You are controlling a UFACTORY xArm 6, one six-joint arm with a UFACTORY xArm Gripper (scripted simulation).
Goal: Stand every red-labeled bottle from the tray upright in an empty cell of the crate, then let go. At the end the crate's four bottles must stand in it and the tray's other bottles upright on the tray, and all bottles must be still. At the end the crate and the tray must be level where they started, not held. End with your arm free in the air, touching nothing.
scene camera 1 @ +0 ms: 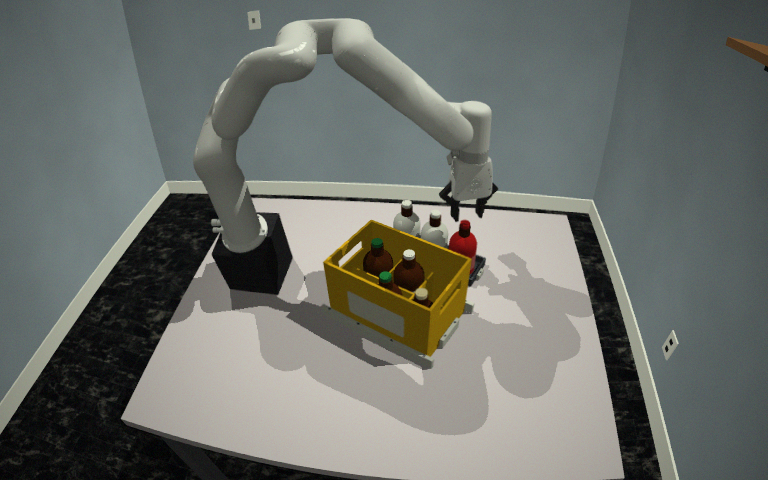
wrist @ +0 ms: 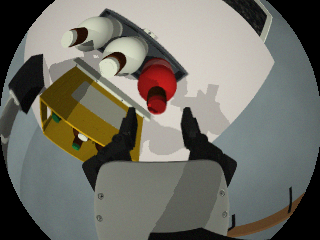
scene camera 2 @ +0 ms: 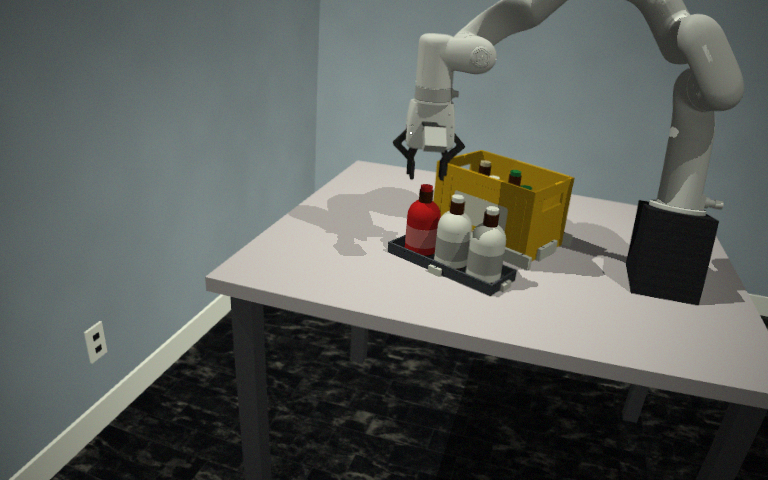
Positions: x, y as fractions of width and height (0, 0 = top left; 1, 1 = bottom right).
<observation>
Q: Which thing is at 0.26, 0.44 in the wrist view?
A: A crate.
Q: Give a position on a crate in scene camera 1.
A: At 0.46, 0.61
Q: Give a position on a crate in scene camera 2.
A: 0.69, 0.46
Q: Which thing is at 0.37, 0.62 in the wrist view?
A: My gripper.
</observation>
